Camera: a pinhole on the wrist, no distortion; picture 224 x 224 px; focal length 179.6 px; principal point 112.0 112.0 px. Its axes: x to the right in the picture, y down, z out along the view. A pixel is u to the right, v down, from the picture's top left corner.
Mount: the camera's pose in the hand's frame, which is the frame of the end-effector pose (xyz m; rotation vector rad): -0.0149 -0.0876 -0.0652 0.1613 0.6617 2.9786
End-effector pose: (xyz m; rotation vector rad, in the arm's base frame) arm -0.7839 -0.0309 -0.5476 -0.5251 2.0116 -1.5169
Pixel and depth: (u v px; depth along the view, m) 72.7 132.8 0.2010
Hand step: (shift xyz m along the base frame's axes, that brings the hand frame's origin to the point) 0.0381 -0.1302 -0.0067
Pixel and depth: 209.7 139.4 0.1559
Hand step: 0.1210 -0.0285 0.0310
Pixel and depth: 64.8 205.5 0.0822
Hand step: 0.0034 -0.0538 0.0825
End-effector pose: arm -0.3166 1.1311 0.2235 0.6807 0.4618 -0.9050
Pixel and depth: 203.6 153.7 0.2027
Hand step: -0.0687 -0.0651 0.1507
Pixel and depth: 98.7 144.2 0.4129
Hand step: 0.0733 -0.2652 0.2023
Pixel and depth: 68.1 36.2 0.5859
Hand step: 0.4492 -0.2044 0.2323
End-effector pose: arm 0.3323 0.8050 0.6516 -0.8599 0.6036 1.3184
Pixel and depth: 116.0 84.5 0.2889
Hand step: -0.0849 0.1562 0.0727
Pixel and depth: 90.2 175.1 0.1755
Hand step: 0.0647 0.1077 0.0616
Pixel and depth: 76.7 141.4 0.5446
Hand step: -0.0605 0.4604 0.1269
